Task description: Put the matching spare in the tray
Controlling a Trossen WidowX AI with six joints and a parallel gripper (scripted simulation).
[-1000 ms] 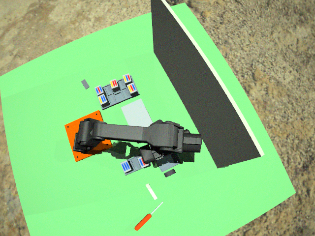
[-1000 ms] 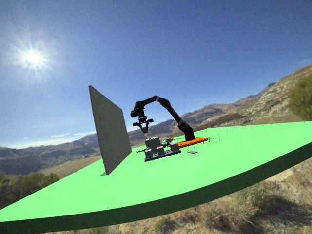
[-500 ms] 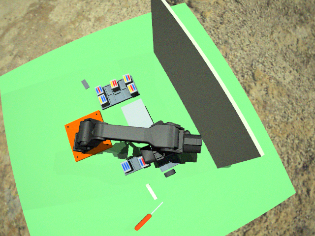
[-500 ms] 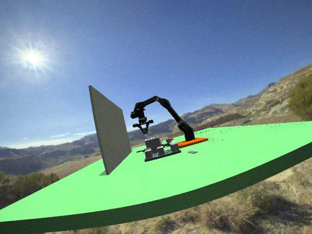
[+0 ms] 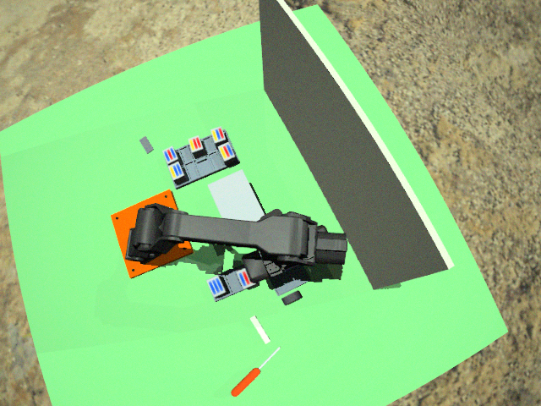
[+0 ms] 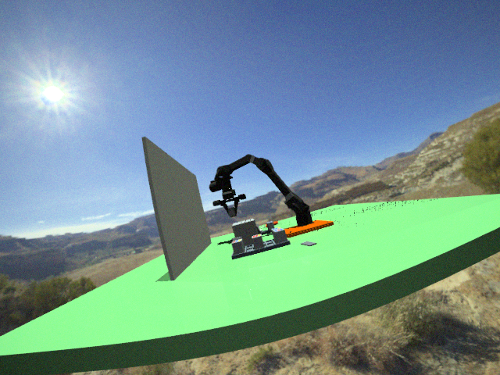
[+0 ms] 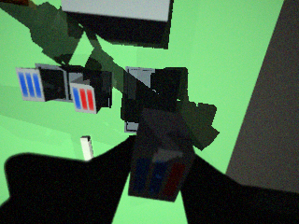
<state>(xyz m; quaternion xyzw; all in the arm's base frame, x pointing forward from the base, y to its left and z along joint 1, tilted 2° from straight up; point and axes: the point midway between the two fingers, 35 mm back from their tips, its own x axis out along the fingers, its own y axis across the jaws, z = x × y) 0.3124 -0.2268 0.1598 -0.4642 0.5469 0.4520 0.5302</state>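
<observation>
Right now my gripper tip is 140 mm above the grey tray and 10 mm past it. The rest, counted from my gripper tip: pale mounted unit 200 mm to the left, 90 mm below, 30 mm behind; then white bar 140 mm below, 140 mm behind, 110 mm to the right; then black puck 120 mm below, 80 mm to the right, 30 mm behind.
</observation>
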